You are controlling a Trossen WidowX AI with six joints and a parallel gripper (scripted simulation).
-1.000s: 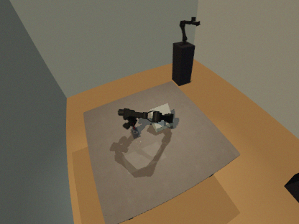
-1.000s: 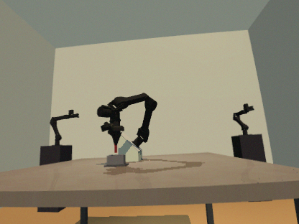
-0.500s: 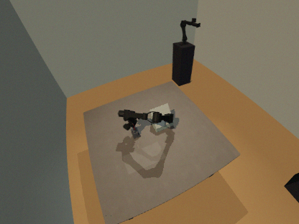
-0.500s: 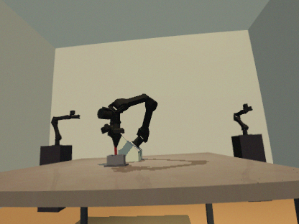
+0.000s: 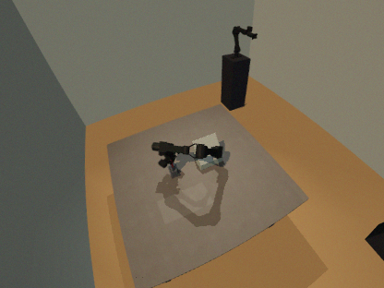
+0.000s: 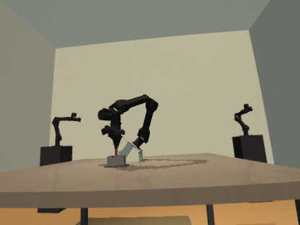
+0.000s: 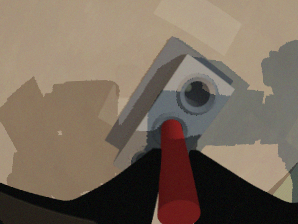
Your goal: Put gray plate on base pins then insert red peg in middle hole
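Now: the red peg right at my gripper tip. Also, from my gripper tip: gray plate (50 mm below).
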